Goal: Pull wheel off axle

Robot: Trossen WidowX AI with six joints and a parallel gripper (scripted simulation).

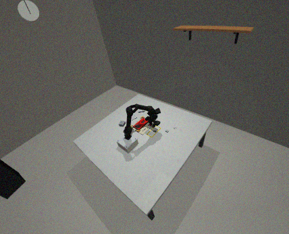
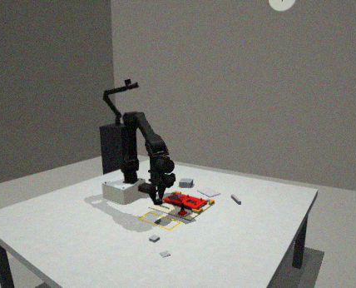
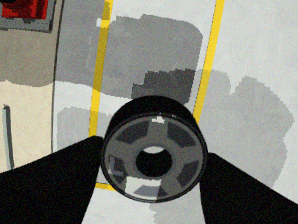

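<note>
My gripper tip is now right at the dark wheel. Also, from my gripper tip: grey block: 460 mm to the left, 80 mm below, 50 mm behind; then flat plate: 400 mm to the left, 110 mm ahead, 90 mm below.
</note>
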